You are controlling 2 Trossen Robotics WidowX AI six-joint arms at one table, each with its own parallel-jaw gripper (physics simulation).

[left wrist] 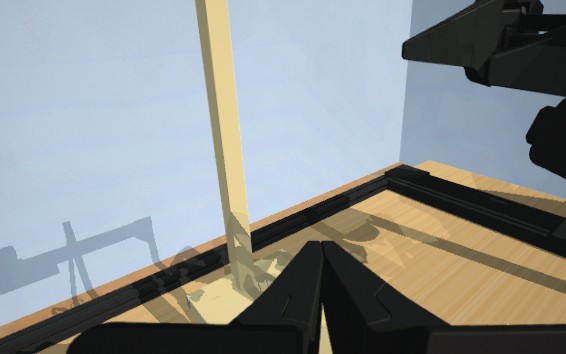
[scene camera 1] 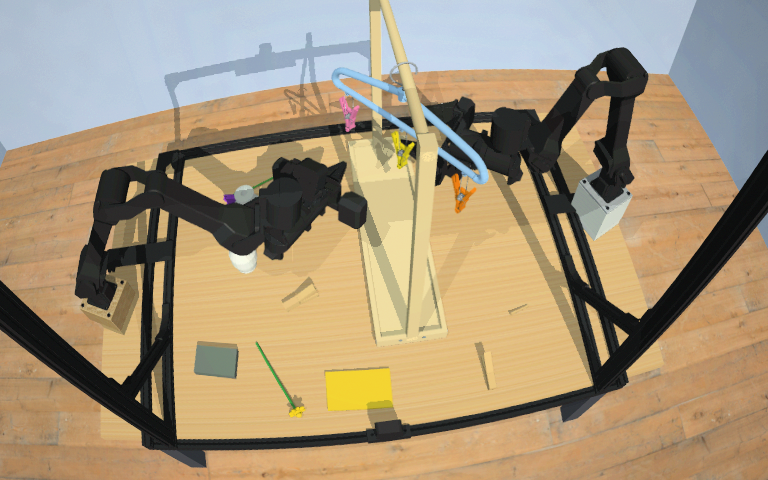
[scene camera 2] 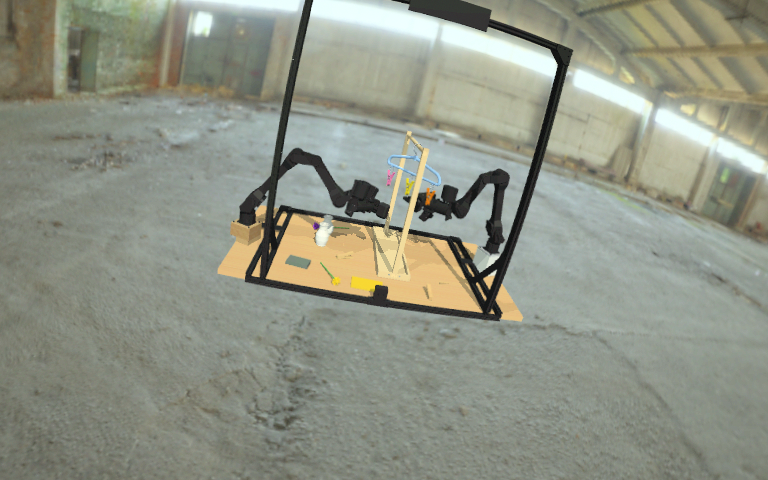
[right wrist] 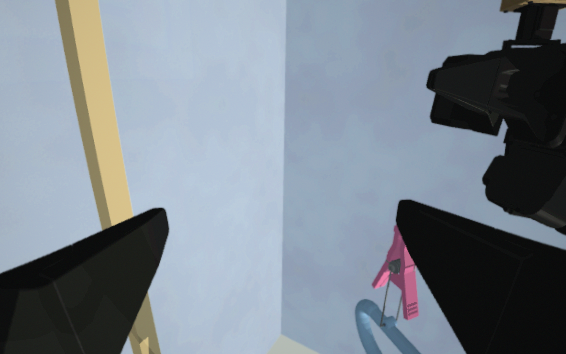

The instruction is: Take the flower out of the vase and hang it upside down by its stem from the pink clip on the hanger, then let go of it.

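Frame: origin at the left arm's base, x ahead, y left, z up, level; centimetres.
Where they show: left gripper, fingertip midpoint: [left wrist: 320,253] [scene camera 1: 345,163] [scene camera 2: 380,204] [right wrist: 431,78]; right gripper, fingertip midpoint: [left wrist: 435,58] [scene camera 1: 406,124] [scene camera 2: 407,196] [right wrist: 284,215]; left arm's base, origin of the base link: [scene camera 1: 102,294] [scene camera 2: 246,222] [right wrist: 539,7]; right arm's base, origin of the base link: [scene camera 1: 606,188] [scene camera 2: 491,250].
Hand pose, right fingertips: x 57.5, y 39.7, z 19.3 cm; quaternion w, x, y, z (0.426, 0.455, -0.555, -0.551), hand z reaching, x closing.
Note:
Each offset is from my right fingertips to the centre of the thing. "spot": to the spot under its first point.
The flower, with a purple bloom {spot: dx -38.2, dy -6.5, dz -24.0 cm} [scene camera 1: 229,198] [scene camera 2: 316,225] and green stem {spot: dx -32.7, dy +0.5, dz -26.0 cm} [scene camera 1: 262,183] [scene camera 2: 341,228], appears to lie on the table behind the white vases {dx -29.2, dy -20.1, dz -22.1 cm} [scene camera 1: 243,262] [scene camera 2: 321,236]; the left arm partly hides it in scene camera 1. My left gripper [scene camera 1: 343,165] [left wrist: 320,253] is shut and empty, above the table left of the wooden stand. The pink clip {dx -8.6, dy -6.8, dz +8.5 cm} [scene camera 1: 348,114] [scene camera 2: 390,177] [right wrist: 408,272] hangs from the blue hanger [scene camera 1: 453,136] [scene camera 2: 436,175] [right wrist: 364,320], holding nothing. My right gripper [right wrist: 284,215] is open and empty near the hanger; the stand's post partly hides it in scene camera 1.
The wooden stand [scene camera 1: 424,226] [scene camera 2: 414,203] rises mid-table. Yellow {spot: dx +1.9, dy -13.5, dz +8.0 cm} [scene camera 1: 402,150] and orange {spot: dx +12.2, dy -20.0, dz +8.0 cm} [scene camera 1: 463,195] clips also hang there. A yellow flower {dx -14.9, dy -43.3, dz -26.0 cm} [scene camera 1: 275,373], yellow sheet {dx +0.4, dy -41.2, dz -26.7 cm} [scene camera 1: 358,388], grey-green block {dx -28.3, dy -43.5, dz -26.3 cm} [scene camera 1: 216,361] and small wooden pieces {dx +23.5, dy -32.9, dz -25.4 cm} [scene camera 1: 489,370] lie toward the front. Black rails [scene camera 1: 271,443] border the table.

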